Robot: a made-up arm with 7 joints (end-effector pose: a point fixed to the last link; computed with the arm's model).
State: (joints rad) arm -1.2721 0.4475 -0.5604 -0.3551 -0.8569 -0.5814 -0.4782
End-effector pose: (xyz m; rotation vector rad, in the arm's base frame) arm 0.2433 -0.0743 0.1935 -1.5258 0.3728 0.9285
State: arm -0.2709 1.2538 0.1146 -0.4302 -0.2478 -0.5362 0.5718
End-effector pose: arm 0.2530 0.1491 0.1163 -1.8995 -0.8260 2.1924
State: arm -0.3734 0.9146 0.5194 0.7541 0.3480 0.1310 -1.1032
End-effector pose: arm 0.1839 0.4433 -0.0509 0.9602 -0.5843 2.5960
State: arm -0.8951 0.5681 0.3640 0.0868 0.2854 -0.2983 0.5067
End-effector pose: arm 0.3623 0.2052 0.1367 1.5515 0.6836 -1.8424
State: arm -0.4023 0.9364 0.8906 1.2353 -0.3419 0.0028 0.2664
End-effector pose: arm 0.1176 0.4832 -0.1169 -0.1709 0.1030 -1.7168
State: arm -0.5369 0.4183 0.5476 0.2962 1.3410 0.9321 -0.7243
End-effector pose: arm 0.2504 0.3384 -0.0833 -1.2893 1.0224 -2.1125
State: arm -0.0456 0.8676 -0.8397 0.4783 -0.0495 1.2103 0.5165
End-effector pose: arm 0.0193 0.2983 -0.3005 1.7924 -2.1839 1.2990
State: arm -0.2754 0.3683 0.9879 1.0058 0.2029 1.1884 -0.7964
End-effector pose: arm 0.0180 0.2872 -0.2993 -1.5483 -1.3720 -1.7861
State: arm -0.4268 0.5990 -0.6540 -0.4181 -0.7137 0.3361 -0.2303
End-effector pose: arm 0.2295 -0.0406 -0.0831 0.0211 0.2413 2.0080
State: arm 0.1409 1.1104 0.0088 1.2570 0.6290 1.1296 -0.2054
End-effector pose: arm -0.0996 0.5039 -0.0388 -2.1714 1.2352 -0.3163
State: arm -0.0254 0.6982 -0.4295 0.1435 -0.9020 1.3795 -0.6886
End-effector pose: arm 0.1013 0.1543 -0.2545 1.9517 0.8977 1.4848
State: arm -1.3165 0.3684 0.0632 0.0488 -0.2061 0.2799 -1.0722
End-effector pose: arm 0.3766 0.0593 0.2166 -0.8791 -0.3530 1.6643
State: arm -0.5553 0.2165 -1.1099 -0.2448 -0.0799 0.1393 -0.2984
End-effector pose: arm 0.1489 -0.1891 -0.1014 -0.3673 -0.0554 1.5316
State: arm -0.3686 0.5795 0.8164 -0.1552 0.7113 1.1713 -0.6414
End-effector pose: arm 0.1692 0.3908 0.0163 -0.6839 0.4461 -2.2454
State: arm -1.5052 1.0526 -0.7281 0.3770 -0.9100 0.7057 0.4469
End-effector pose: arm 0.4457 0.1234 0.1617 0.1630 0.7630 -2.8106
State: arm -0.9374 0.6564 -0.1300 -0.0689 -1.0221 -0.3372 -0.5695
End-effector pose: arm 0.3397 0.0978 0.1392 -1.3685 0.3262 1.7476
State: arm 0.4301 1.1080 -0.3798 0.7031 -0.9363 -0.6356 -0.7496
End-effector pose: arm -0.0217 0.3905 -0.1546 0.8298 -0.1838 2.5578
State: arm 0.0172 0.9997 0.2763 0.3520 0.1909 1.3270 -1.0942
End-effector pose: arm 0.1198 0.4313 -0.0696 -1.9419 -0.0760 -2.1627
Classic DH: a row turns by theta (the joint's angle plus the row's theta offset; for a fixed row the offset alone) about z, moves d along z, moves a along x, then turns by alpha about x. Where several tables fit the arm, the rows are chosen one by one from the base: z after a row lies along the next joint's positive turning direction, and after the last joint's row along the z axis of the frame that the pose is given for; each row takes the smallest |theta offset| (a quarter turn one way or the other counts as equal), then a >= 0, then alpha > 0; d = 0 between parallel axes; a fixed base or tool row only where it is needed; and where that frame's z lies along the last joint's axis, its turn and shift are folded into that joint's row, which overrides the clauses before.
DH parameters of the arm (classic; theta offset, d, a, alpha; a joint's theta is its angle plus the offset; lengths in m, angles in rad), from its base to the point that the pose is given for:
base (fixed): -0.071 0.1032 -0.0097 -1.3004
joint 1: -1.3111 0.059 -0.0095 -1.5708
joint 2: 1.2915 -0.0171 0.007 1.5708
joint 3: 1.5708 -0.2202 0.036 -1.5708
joint 4: 1.5708 0.029 0.0343 1.5708
joint 5: 0 0.1943 0.0151 -1.5708
joint 6: -1.5708 0 0.0786 1.5708
joint 7: 1.5708 -0.0126 -0.026 -0.2501
tool (fixed): 1.571 0.0246 0 0

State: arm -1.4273 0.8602 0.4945 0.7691 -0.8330 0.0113 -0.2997
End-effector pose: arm 0.3549 0.3252 0.2315 1.6359 -0.7137 -2.4796
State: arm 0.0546 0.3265 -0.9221 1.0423 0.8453 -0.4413 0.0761
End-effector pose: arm -0.0956 0.0954 -0.3593 0.4680 -0.7153 1.3531
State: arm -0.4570 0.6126 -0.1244 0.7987 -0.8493 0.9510 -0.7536
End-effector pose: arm 0.2273 0.2393 -0.2381 1.3311 1.1555 2.2566
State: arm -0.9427 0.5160 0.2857 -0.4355 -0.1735 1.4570 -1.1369
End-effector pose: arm 0.3161 0.1625 0.1453 0.1051 0.1315 2.1835
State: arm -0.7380 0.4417 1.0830 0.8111 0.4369 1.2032 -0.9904
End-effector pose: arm 0.2119 0.3315 -0.1981 -1.0869 -1.3539 -2.4499
